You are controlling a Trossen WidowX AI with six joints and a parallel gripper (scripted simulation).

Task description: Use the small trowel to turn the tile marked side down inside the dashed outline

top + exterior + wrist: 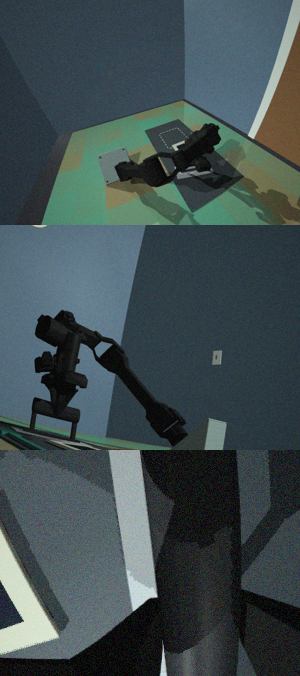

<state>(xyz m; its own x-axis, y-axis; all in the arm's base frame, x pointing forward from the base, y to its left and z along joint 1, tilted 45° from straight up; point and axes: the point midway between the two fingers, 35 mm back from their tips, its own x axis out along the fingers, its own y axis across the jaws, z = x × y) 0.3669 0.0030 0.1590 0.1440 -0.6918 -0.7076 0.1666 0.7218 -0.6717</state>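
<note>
The tile lies 20 mm ahead of my gripper tip, 160 mm to the left of it and 60 mm below it. Round my gripper tip: dark grey mat 20 mm ahead, 160 mm to the left, 80 mm below; then teal trowel 160 mm ahead, 160 mm to the left, 60 mm below.
</note>
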